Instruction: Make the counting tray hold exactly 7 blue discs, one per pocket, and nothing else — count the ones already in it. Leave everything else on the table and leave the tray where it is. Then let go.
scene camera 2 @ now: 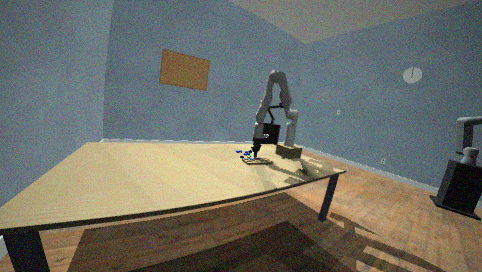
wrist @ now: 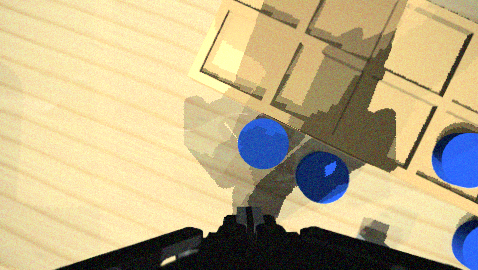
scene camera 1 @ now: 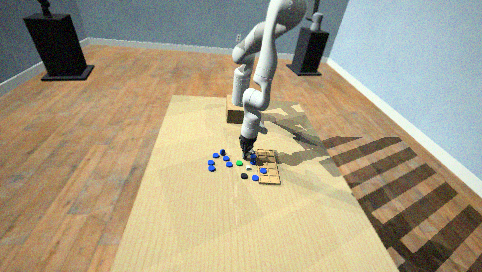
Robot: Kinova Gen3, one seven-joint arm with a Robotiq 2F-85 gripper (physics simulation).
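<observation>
The wooden counting tray lies right of the loose pieces. One blue disc sits in a pocket; the other pockets in view are empty. My gripper is shut on nothing, low over the table just left of the tray's far end. Two blue discs lie on the table against the tray's edge, ahead of the fingertips. Another blue disc lies by the tray's near end. Several more blue discs lie to the left.
A green disc, a black disc and a small white cube lie on the table between the blue discs and the tray. The arm's wooden base block stands behind.
</observation>
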